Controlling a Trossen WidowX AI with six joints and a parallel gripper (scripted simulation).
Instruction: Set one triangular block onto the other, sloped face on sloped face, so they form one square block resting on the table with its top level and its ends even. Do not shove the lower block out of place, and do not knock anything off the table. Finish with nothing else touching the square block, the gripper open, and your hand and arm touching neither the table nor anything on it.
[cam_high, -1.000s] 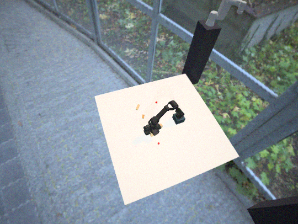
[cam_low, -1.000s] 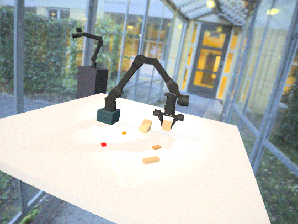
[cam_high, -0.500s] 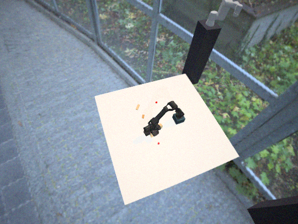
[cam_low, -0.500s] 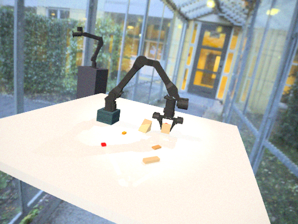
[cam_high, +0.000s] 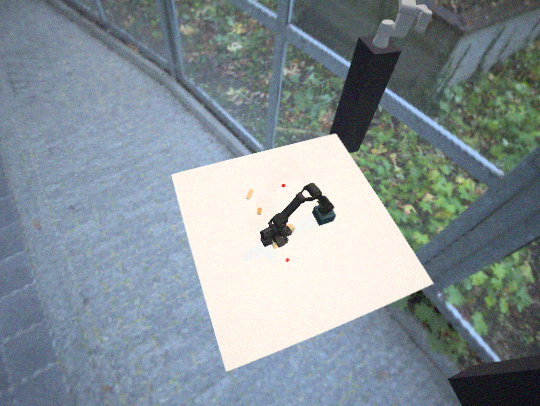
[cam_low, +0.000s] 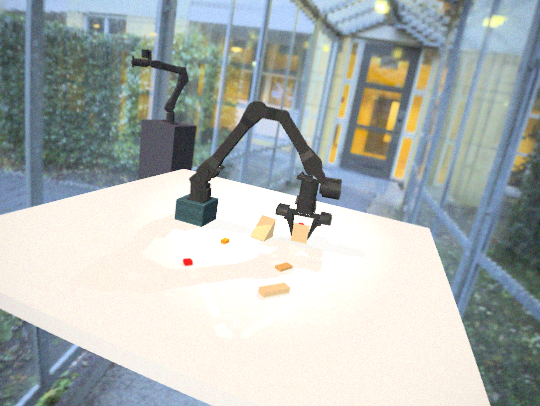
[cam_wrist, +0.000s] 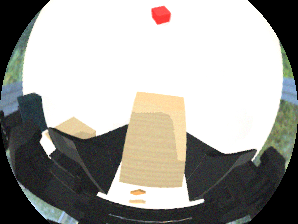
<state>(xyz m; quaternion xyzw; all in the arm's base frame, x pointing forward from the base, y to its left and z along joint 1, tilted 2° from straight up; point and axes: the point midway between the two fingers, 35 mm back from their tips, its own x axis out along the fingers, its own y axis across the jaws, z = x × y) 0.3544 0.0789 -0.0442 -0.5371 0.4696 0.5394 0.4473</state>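
The triangular block lies 1 cm to the right of my gripper tip and 1 cm above it. From my gripper tip the other things lie so: flat tan slab 38 cm to the right, 4 cm ahead; then red cube 13 cm to the left, 3 cm behind; then orange chip 19 cm to the right, 19 cm behind, 1 cm below.
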